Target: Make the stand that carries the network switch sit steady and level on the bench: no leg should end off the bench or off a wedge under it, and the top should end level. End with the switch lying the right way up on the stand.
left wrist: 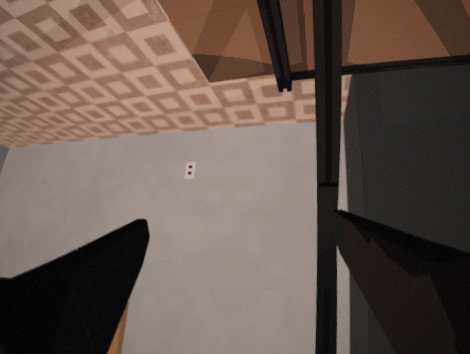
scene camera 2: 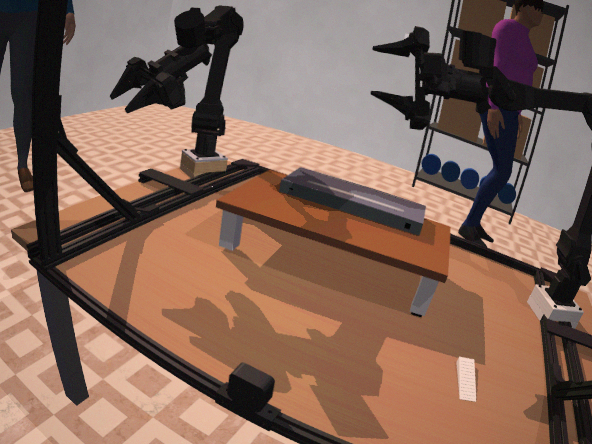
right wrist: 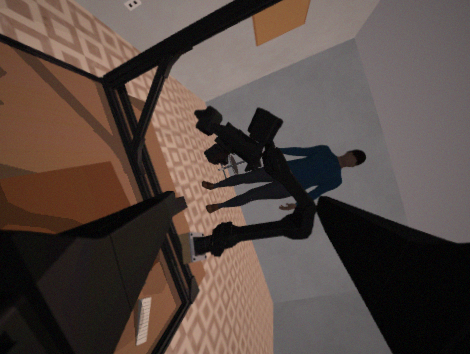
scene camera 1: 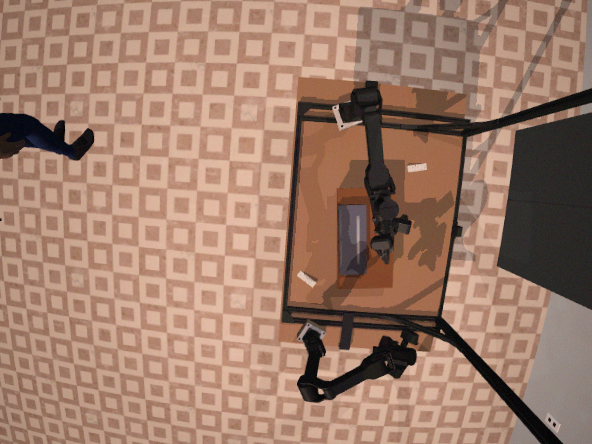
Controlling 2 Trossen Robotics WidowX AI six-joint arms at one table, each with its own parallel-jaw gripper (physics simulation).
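Places are measured from the left arm's base along level axes (x right, y ahead, z up), in centimetres.
Where they show: left gripper, fingertip midpoint: [left wrist: 240, 224] [scene camera 2: 117, 104]; right gripper, fingertip midpoint: [scene camera 2: 371, 69] [right wrist: 247, 200] [scene camera 1: 389, 258]; left arm's base at its link origin: [scene camera 2: 204, 153] [right wrist: 198, 246] [scene camera 1: 311, 336]; right arm's base at its link origin: [scene camera 2: 559, 297] [scene camera 1: 347, 113].
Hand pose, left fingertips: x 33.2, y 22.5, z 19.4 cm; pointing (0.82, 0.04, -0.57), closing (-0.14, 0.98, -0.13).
Things, the pixels of their top centre, and the offset from my left fingertips. Level surfaces: height alone.
- dark grey switch at its top centre: [scene camera 2: 358, 192] [scene camera 1: 352, 240] dx -42.6, dy +25.4, dz -12.2 cm
- white ribbed wedge at its top centre: [scene camera 2: 468, 375] [scene camera 1: 417, 167] dx -32.1, dy +66.4, dz -23.9 cm
- white wedge at its top centre: [right wrist: 146, 319] [scene camera 1: 306, 279] dx -48.4, dy -1.6, dz -23.9 cm
- bench at its surface level: dz -25.1 cm
The stand [scene camera 1: 380, 280] [scene camera 2: 410, 250] [right wrist: 65, 192] has an orange-brown top. One grey leg [scene camera 2: 231, 230] and another grey leg [scene camera 2: 425, 296], dark at its foot, show on the near side; the far legs are hidden. I cannot tell whether every foot touches or the top is level. The dark grey switch [scene camera 1: 350, 240] [scene camera 2: 355, 197] lies flat along the top's far side in scene camera 2. One white ribbed wedge [scene camera 1: 417, 167] [scene camera 2: 467, 379] and another white wedge [scene camera 1: 306, 279] [right wrist: 144, 320] lie on the bench, apart from the stand. My right gripper [scene camera 1: 384, 257] [scene camera 2: 373, 70] [right wrist: 247, 200] is open, high above the stand. My left gripper [scene camera 2: 119, 104] [left wrist: 240, 224] is open, off the bench's side.
A black frame rail [scene camera 1: 294, 200] [scene camera 2: 135, 350] borders the bench [scene camera 1: 320, 165] [scene camera 2: 150, 280]. A black box-shaped device [scene camera 2: 251, 385] sits on the rail. Dark posts [scene camera 2: 47, 125] [left wrist: 327, 100] rise beside the bench. People and a shelf rack stand beyond in scene camera 2.
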